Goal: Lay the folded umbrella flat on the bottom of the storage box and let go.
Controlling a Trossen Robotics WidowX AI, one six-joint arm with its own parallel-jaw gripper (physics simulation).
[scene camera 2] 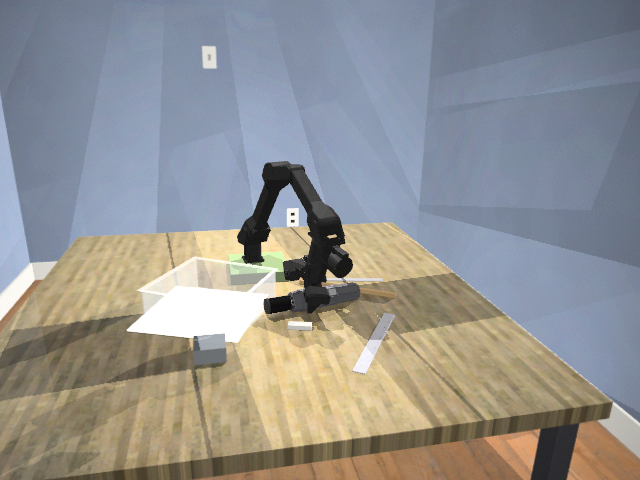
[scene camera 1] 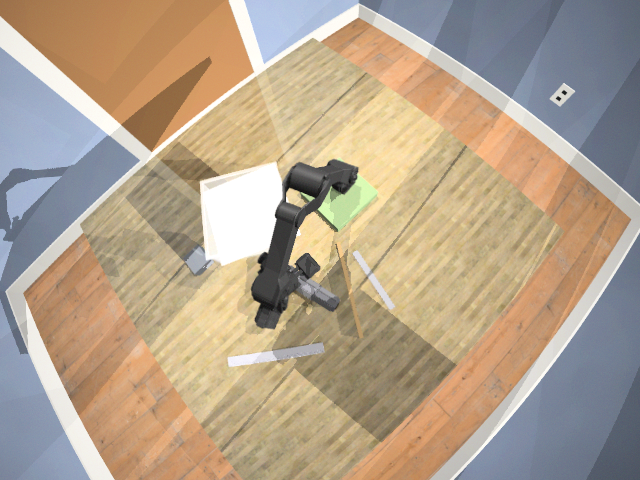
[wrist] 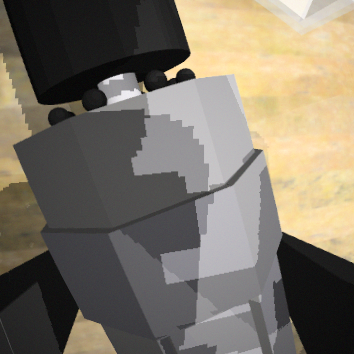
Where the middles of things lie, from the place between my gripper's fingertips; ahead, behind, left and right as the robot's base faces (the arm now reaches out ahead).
Labels:
I see the storage box (scene camera 2: 202, 296) 25 cm to the right of my hand, 5 cm behind it and 4 cm above it.

